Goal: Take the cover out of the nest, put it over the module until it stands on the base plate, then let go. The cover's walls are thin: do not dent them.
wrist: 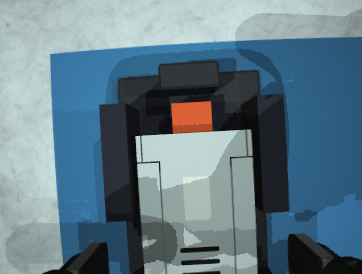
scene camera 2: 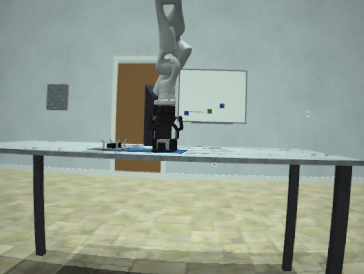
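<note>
The cover [wrist: 172,170] [scene camera 2: 164,141], pale grey with dark slots, sits in the black nest [wrist: 272,150]. An orange block [wrist: 192,116] shows at the cover's far end in the wrist view. My gripper [wrist: 198,254] [scene camera 2: 167,131] is open and empty, pointing down over the cover. Its fingertips show at the lower left and lower right of the wrist view, on either side of the cover and apart from it. The small black module [scene camera 2: 114,145] stands left of the nest in the scene view, among thin pale posts. Its base plate is too small to make out clearly.
A blue mat [wrist: 75,150] [scene camera 2: 137,149] lies under the nest on the table [scene camera 2: 250,155] [wrist: 25,125]. The nest's raised side walls stand close along both sides of the cover. The pale posts around the module stick up to the left. A dark upright panel [scene camera 2: 148,120] shows behind the arm.
</note>
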